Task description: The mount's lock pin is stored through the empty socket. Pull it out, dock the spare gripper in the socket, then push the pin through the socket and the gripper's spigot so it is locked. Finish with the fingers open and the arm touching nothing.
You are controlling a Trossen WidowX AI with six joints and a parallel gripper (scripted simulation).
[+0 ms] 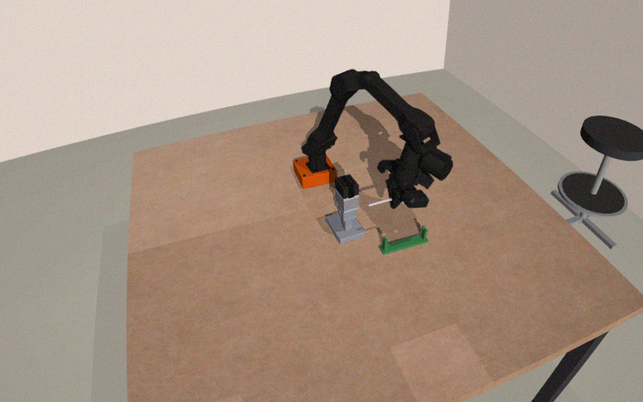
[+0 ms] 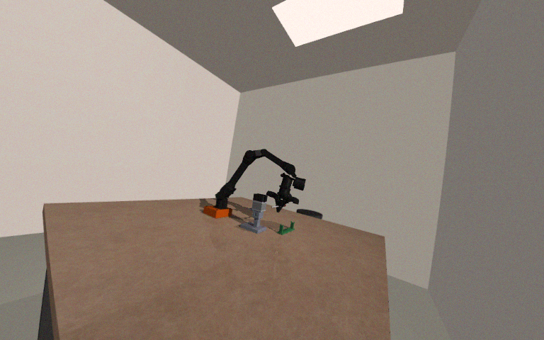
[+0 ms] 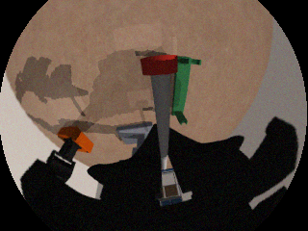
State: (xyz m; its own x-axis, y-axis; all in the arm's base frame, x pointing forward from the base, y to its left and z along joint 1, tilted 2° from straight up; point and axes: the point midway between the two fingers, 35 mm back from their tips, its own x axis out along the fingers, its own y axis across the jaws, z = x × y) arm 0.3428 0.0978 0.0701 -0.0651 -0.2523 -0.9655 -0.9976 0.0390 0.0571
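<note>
Now: gripper tip 60 mm past the grey mount, 110 mm to the left of it and 40 mm above it. The rest, counted from my gripper tip: spare gripper: 50 mm behind, 110 mm to the right, 40 mm above; green cradle: 60 mm ahead, 10 mm to the left, 60 mm below.
</note>
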